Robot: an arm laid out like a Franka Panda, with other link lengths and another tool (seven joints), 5 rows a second.
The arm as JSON. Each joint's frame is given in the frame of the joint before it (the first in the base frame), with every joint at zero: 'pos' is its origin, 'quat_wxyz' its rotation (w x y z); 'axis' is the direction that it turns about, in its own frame. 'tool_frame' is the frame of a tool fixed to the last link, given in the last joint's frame.
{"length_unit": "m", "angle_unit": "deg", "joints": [
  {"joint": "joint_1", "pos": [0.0, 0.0, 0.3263], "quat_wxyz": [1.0, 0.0, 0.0, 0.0], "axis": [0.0, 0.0, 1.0]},
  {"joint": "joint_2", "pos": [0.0, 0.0, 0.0], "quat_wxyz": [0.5, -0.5, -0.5, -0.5], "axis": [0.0, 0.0, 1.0]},
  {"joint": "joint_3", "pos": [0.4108, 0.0, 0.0], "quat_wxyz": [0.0, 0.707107, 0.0, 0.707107], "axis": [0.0, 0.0, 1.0]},
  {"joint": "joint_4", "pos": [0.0, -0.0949, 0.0], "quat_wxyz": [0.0, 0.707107, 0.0, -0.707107], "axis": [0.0, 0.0, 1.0]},
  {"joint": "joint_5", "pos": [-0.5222, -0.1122, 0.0], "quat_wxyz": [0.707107, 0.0, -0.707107, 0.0], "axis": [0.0, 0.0, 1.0]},
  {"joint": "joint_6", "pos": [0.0, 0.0, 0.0], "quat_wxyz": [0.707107, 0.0, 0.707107, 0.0], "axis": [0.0, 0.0, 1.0]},
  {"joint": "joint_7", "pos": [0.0, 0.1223, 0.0], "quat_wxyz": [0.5, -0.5, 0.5, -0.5], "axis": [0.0, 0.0, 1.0]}
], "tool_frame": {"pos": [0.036, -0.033, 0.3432], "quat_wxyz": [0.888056, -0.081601, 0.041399, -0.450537]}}
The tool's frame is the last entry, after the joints.
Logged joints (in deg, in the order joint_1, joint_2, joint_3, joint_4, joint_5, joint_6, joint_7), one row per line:
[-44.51 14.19 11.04 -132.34 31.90 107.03 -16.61]
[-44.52 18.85 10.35 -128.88 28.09 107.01 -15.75]
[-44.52 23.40 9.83 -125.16 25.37 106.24 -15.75]
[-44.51 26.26 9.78 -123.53 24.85 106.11 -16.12]
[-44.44 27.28 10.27 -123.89 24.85 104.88 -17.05]
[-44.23 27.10 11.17 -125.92 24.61 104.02 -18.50]
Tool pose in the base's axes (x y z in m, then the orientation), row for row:
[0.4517 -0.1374 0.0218 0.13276 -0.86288 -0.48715 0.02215]
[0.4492 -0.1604 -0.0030 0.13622 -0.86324 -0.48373 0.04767]
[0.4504 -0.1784 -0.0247 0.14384 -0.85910 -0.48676 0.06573]
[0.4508 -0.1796 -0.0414 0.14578 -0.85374 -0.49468 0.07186]
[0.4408 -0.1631 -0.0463 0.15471 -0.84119 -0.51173 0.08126]
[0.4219 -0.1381 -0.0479 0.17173 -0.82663 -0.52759 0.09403]
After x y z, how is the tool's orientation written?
As a quaternion, x y z w.
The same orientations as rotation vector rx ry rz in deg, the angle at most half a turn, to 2 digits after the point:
[23.57 -153.17 -86.47]
[23.80 -150.84 -84.52]
[24.86 -148.48 -84.13]
[25.10 -147.02 -85.19]
[26.49 -144.05 -87.63]
[29.19 -140.50 -89.67]

